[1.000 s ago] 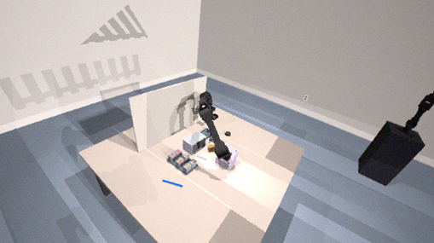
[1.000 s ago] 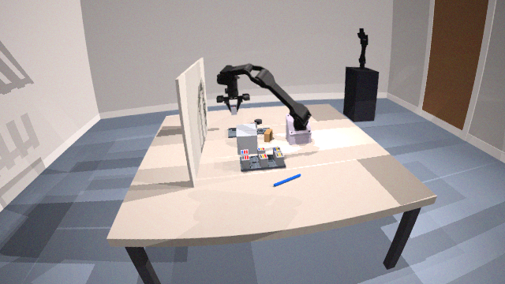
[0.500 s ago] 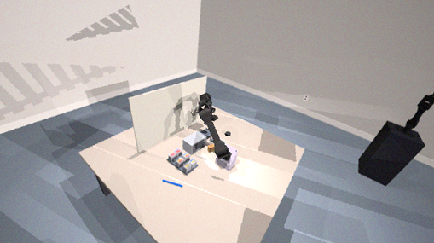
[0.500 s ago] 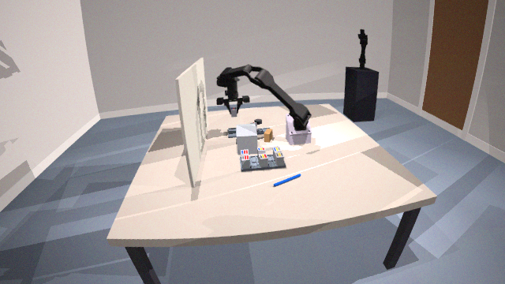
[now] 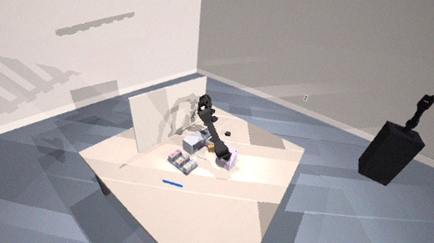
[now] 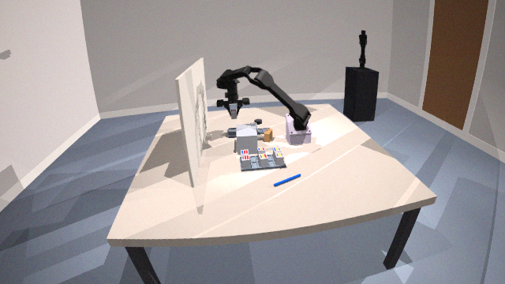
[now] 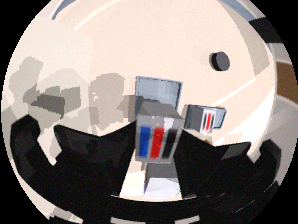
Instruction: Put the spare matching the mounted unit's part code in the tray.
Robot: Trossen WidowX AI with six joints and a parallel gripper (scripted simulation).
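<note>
Now: the flat grey tray 10 cm below my gripper tip and 1 cm behind it. Round my gripper tip: black disc: 16 cm behind, 13 cm to the right, 9 cm below; grey mounted unit: 22 cm to the left, 5 cm below, 5 cm behind; spare: 2 cm above.
</note>
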